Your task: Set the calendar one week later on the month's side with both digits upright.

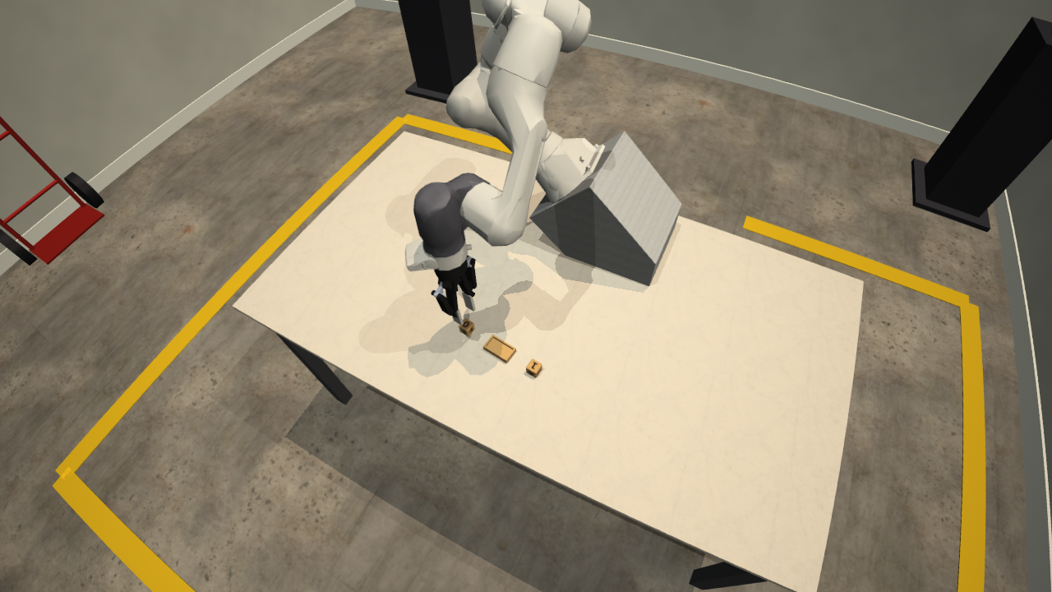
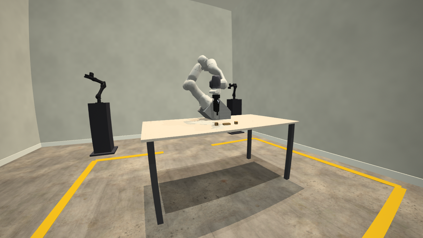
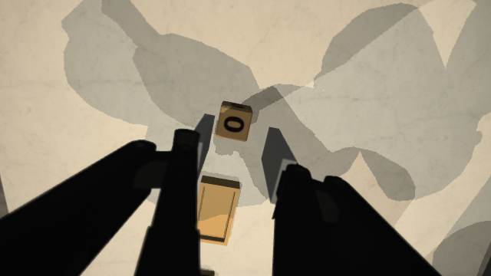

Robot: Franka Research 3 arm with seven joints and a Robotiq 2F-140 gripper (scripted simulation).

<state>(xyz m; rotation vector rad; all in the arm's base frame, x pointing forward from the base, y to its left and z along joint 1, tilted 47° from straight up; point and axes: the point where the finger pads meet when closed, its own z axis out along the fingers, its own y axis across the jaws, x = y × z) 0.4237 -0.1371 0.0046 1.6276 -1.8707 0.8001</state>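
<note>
The wooden digit cube is 9 cm below my hand. The rest, counted from my hand: wooden tray 11 cm to the left, 9 cm below, 2 cm ahead.
</note>
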